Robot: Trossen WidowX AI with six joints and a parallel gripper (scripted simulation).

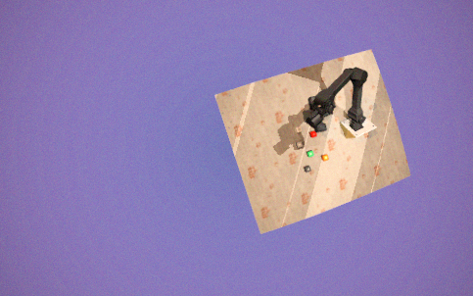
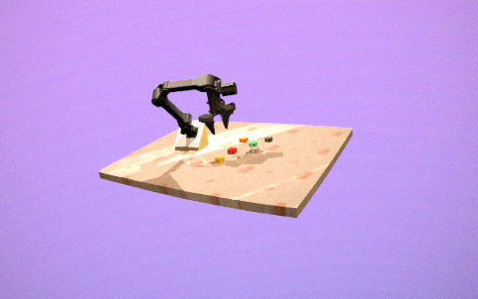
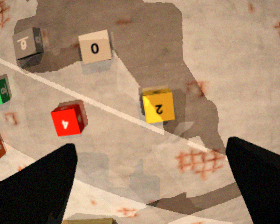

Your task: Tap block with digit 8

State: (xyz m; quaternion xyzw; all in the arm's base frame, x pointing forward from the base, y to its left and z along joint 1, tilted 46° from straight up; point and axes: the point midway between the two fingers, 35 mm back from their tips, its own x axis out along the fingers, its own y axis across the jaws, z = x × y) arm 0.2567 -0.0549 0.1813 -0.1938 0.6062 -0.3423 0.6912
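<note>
My gripper tip is now 270 mm to the right of the orange block, 130 mm above it and 20 mm past it. The rest, counted from my gripper tip: red block (130 mm below, 100 mm to the left, 10 mm behind); then white block (130 mm below, 60 mm ahead, 40 mm to the left); then yellow block (130 mm below, 20 mm behind, 10 mm to the right).
</note>
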